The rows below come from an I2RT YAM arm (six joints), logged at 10 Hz.
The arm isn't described. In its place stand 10 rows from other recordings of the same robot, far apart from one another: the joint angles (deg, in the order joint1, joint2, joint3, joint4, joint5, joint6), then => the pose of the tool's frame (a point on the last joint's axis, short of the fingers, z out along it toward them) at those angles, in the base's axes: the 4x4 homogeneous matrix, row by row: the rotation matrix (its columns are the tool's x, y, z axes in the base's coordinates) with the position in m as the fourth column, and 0 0 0 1 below.
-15.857 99.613 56.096 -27.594 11.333 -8.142 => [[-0.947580, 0.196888, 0.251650, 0.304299], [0.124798, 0.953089, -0.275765, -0.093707], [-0.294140, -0.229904, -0.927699, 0.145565], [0, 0, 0, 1]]
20.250 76.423 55.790 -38.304 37.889 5.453 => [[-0.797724, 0.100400, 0.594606, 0.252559], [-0.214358, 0.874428, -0.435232, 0.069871], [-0.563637, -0.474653, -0.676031, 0.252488], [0, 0, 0, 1]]
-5.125 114.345 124.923 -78.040 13.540 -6.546 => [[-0.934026, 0.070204, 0.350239, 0.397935], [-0.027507, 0.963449, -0.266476, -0.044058], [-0.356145, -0.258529, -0.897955, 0.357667], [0, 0, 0, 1]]
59.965 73.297 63.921 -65.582 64.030 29.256 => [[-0.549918, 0.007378, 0.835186, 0.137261], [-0.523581, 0.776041, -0.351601, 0.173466], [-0.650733, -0.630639, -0.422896, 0.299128], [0, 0, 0, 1]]
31.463 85.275 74.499 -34.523 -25.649 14.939 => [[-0.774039, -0.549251, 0.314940, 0.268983], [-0.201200, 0.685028, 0.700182, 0.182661], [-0.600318, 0.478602, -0.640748, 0.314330], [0, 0, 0, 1]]
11.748 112.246 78.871 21.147 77.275 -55.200 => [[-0.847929, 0.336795, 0.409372, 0.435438], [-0.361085, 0.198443, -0.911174, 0.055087], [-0.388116, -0.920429, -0.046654, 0.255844], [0, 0, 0, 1]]
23.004 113.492 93.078 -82.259 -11.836 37.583 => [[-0.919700, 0.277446, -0.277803, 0.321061], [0.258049, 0.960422, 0.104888, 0.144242], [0.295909, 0.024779, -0.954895, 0.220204], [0, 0, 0, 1]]
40.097 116.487 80.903 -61.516 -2.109 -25.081 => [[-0.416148, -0.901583, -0.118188, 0.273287], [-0.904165, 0.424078, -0.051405, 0.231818], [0.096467, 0.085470, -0.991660, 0.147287], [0, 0, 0, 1]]
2.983 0.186 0.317 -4.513 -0.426 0.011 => [[-0.076314, -0.059427, 0.995311, 0.109977], [-0.003784, 0.998232, 0.059311, 0.005996], [-0.997077, 0.000760, -0.076404, 0.166545], [0, 0, 0, 1]]
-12.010 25.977 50.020 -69.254 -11.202 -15.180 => [[-0.688346, -0.113970, 0.716373, 0.058858], [-0.116174, 0.992153, 0.046216, -0.005451], [-0.716019, -0.051412, -0.696185, 0.306447], [0, 0, 0, 1]]
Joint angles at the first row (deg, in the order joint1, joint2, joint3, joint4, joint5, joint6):
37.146, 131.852, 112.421, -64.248, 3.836, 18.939
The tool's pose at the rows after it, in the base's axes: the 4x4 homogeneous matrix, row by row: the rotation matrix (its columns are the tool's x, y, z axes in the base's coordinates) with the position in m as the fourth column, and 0 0 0 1 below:
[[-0.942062, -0.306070, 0.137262, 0.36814], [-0.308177, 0.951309, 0.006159, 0.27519], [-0.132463, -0.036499, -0.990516, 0.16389], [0, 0, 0, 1]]
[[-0.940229, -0.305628, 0.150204, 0.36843], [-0.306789, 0.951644, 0.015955, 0.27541], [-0.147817, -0.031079, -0.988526, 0.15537], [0, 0, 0, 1]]
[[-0.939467, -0.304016, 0.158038, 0.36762], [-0.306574, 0.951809, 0.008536, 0.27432], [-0.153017, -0.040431, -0.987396, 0.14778], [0, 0, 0, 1]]
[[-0.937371, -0.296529, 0.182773, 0.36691], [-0.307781, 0.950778, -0.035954, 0.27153], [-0.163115, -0.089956, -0.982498, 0.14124], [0, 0, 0, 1]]
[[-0.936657, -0.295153, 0.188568, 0.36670], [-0.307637, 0.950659, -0.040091, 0.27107], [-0.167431, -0.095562, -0.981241, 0.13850], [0, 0, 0, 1]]
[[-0.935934, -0.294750, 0.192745, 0.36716], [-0.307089, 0.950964, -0.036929, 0.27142], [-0.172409, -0.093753, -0.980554, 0.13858], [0, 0, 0, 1]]
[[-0.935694, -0.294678, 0.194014, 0.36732], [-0.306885, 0.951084, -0.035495, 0.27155], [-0.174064, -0.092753, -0.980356, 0.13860], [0, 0, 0, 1]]
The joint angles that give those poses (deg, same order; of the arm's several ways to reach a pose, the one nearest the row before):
37.124, 132.266, 110.256, -61.472, 4.470, 18.896
37.125, 132.268, 108.247, -58.522, 4.470, 18.896
37.124, 132.268, 106.476, -56.642, 5.082, 18.896
37.124, 132.266, 104.923, -55.462, 7.989, 18.874
37.124, 132.267, 104.269, -54.675, 8.382, 18.874
37.125, 132.267, 104.269, -54.370, 8.382, 18.874
37.124, 132.267, 104.268, -54.260, 8.360, 18.873

